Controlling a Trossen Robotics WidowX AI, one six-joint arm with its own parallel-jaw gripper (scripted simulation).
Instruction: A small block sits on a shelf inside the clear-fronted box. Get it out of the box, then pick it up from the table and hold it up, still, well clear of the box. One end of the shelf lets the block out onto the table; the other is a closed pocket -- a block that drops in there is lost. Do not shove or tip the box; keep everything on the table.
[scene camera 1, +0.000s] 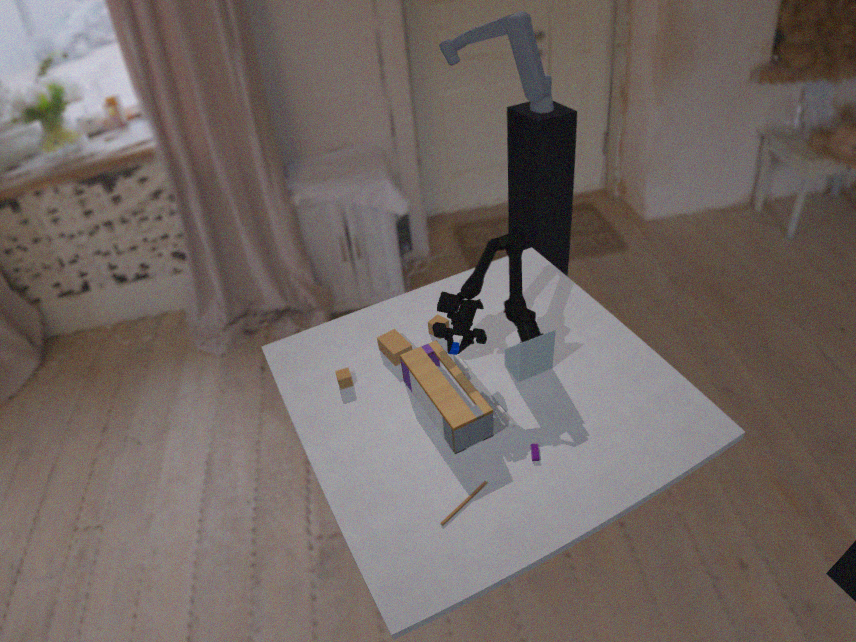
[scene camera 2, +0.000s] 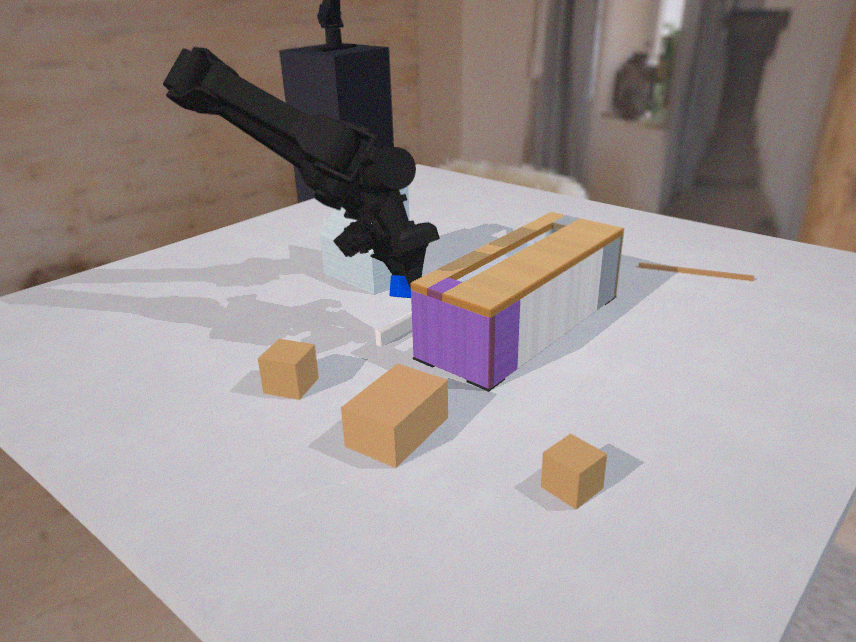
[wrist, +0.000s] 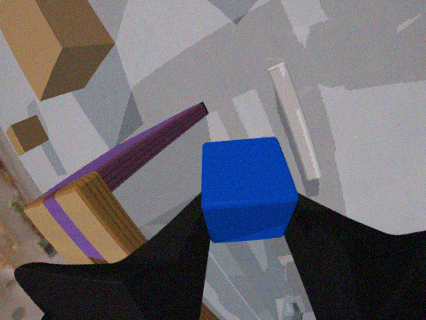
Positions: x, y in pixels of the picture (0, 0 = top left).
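My gripper is visible to me in the wrist view, in scene camera 2 and in scene camera 1 (453, 352). On my gripper, (scene camera 2: 397, 261) and (wrist: 169, 269) are the same spot. There is a box too, which I find in scene camera 2 (481, 317), and the wrist view and scene camera 1 show it as well. For the box, (scene camera 1: 437, 342) and (wrist: 105, 211) are the same spot.
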